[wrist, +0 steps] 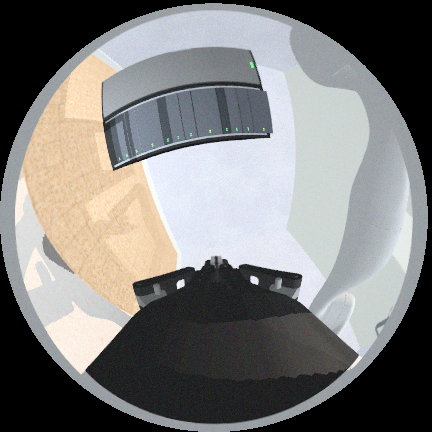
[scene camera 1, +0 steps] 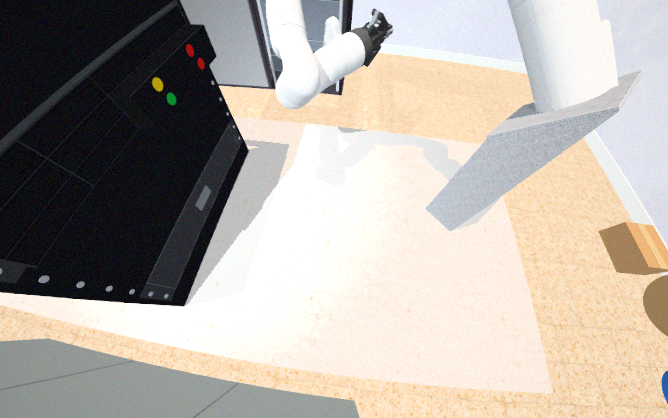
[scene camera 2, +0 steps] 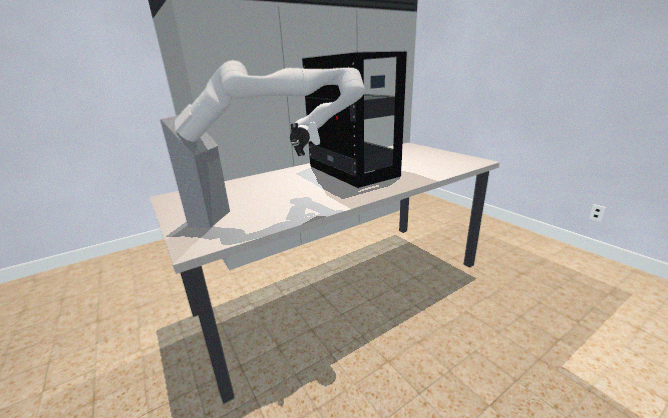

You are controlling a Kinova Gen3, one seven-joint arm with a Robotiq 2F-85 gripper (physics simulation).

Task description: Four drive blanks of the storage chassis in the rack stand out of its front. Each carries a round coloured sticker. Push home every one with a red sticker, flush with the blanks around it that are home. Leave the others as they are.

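Observation:
The black rack (scene camera 1: pixel 204 240) (scene camera 2: pixel 360 150) holds the dark storage chassis. In scene view 1 a red sticker (scene camera 1: pixel 190 50) and another red sticker (scene camera 1: pixel 201 63) sit near its upper far corner; a yellow sticker (scene camera 1: pixel 157 84) and a green sticker (scene camera 1: pixel 171 98) sit beside them. One red sticker (scene camera 2: pixel 337 118) shows in scene view 2, where the arm hides part of the front. How far each blank stands out is hard to tell in the dark. My gripper (scene camera 1: pixel 389 28) (scene camera 2: pixel 296 143) (wrist: pixel 215 262) is shut and empty, in front of the rack and apart from it, pointing away from the chassis.
The arm's grey pedestal (scene camera 1: pixel 500 170) (scene camera 2: pixel 185 175) stands on the table (scene camera 1: pixel 400 300) (scene camera 2: pixel 260 195), facing the rack. Tall grey cabinets (scene camera 2: pixel 245 115) stand behind. Another equipment rack with small green lights (wrist: pixel 200 112) shows in the wrist view. A cardboard box (scene camera 1: pixel 625 252) is at the right.

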